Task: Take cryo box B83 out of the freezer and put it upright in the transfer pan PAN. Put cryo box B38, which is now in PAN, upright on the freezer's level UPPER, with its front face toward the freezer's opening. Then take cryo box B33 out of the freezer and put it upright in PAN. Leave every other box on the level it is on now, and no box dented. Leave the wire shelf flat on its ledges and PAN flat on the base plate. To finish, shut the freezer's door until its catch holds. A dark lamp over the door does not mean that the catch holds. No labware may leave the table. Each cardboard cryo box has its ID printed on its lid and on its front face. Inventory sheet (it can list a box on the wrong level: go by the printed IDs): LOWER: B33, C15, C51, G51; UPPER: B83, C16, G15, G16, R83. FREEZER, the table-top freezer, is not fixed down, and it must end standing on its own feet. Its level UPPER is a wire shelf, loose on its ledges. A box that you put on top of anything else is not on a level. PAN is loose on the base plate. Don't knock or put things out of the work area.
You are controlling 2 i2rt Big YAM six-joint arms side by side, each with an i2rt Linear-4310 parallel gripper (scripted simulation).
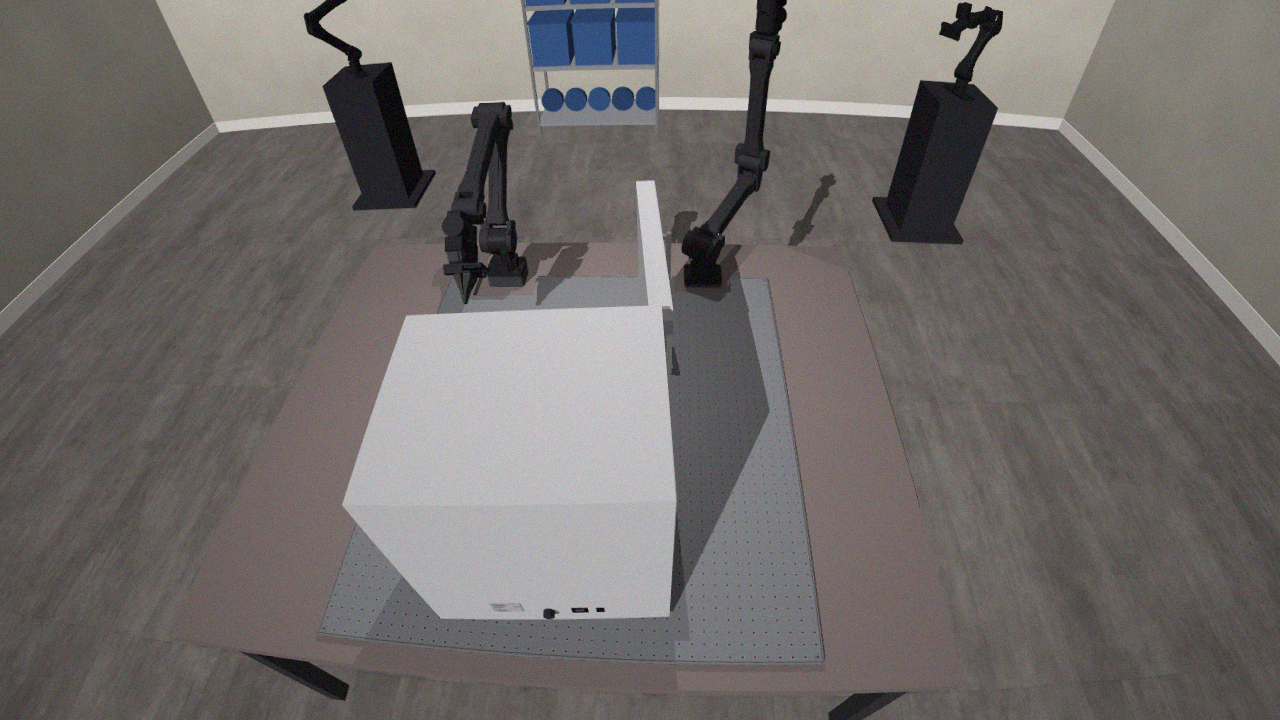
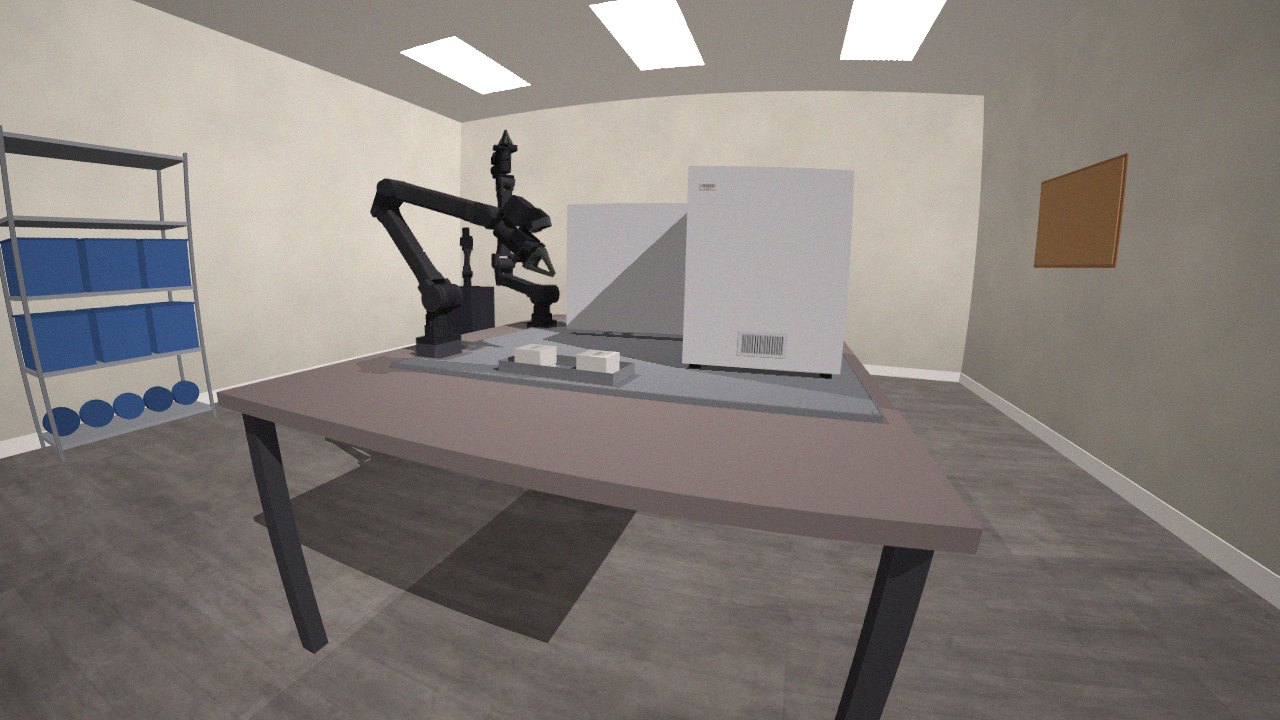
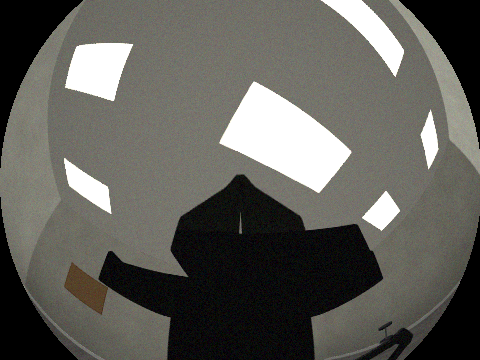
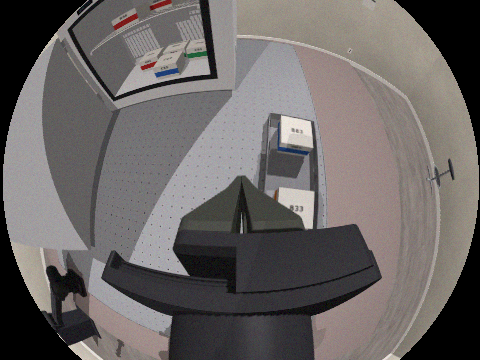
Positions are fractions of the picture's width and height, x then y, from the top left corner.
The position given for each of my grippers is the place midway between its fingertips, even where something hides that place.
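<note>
Image 1 gives me a freezer (image 1: 0.40,0.64), and image 1 does not show the transfer pan, hidden by the freezer. In image 2 I see the transfer pan (image 2: 0.44,0.51), a blue-banded cryo box (image 2: 0.46,0.50) and the freezer (image 2: 0.60,0.35). Image 3 shows me my left gripper (image 3: 0.50,0.50), while in image 3 the freezer is out of frame. And in image 4 there is my right gripper (image 4: 0.50,0.51), with the freezer (image 4: 0.24,0.20) and the transfer pan (image 4: 0.59,0.48) in the same image.
</note>
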